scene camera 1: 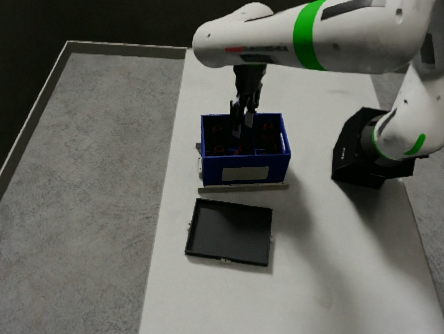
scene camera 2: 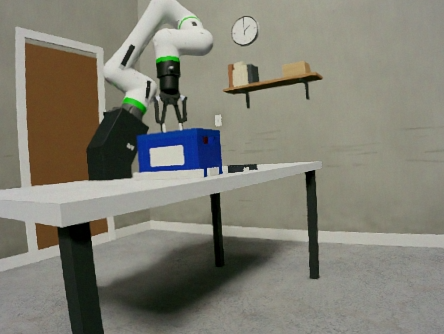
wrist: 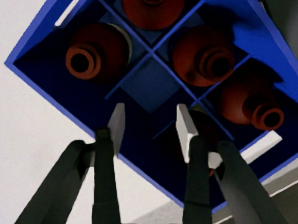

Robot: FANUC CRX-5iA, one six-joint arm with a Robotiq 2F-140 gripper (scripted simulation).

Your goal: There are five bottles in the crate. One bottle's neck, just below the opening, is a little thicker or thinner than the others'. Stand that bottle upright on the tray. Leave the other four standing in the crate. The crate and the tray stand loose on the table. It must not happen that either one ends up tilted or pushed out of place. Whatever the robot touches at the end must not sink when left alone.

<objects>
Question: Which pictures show the crate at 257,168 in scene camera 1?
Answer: Scene camera 1, scene camera 2 and the wrist view: all of them.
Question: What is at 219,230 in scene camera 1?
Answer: A black tray.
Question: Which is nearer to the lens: the bottle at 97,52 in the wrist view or the crate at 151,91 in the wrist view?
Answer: The bottle.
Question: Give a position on a crate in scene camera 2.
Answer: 183,149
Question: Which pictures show my gripper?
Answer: Scene camera 1, scene camera 2 and the wrist view: all of them.
</objects>
